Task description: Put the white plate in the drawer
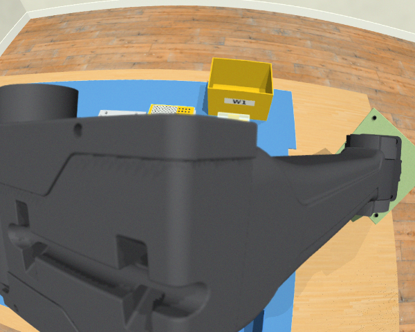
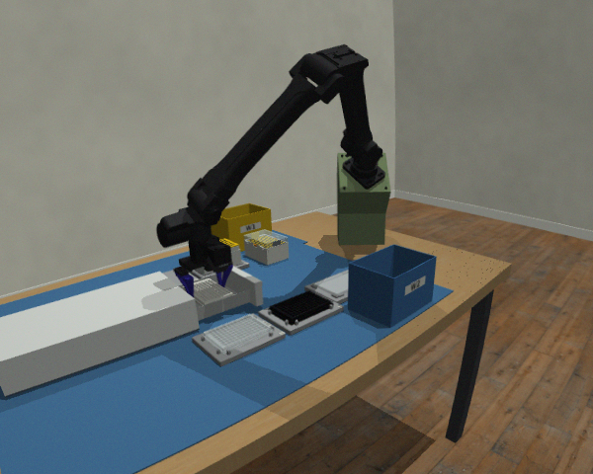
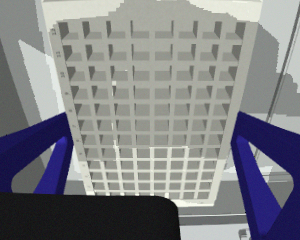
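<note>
The white plate lies right at my hand. From my hand the other things lie so: drawer 30 mm ahead, 10 mm to the left, 10 mm below; clear-lidded plate 10 mm behind, 190 mm to the left, 20 mm below; cooler CD 160 mm ahead, 40 mm to the left.
</note>
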